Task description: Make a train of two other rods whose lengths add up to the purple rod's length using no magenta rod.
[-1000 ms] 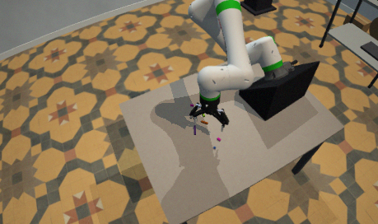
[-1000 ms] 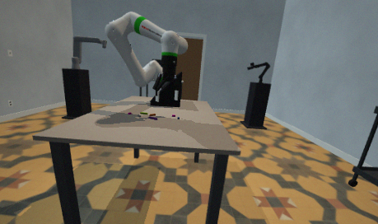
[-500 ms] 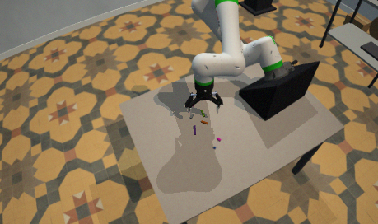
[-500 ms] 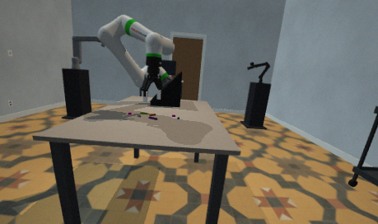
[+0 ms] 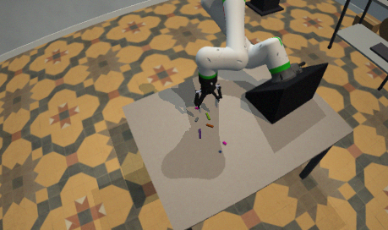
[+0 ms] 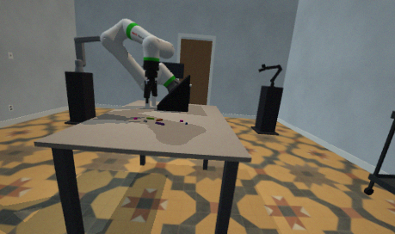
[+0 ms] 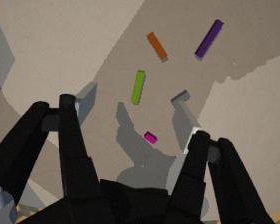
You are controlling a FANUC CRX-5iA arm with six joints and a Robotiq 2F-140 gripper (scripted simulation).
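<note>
My gripper is now 100 mm above the lime rod. Also, from my hand: grey rod 100 mm below, 70 mm ahead, 10 mm to the right; orange rod 100 mm below, 60 mm to the left, 20 mm ahead; purple rod 100 mm below, 100 mm ahead, 80 mm to the left.
</note>
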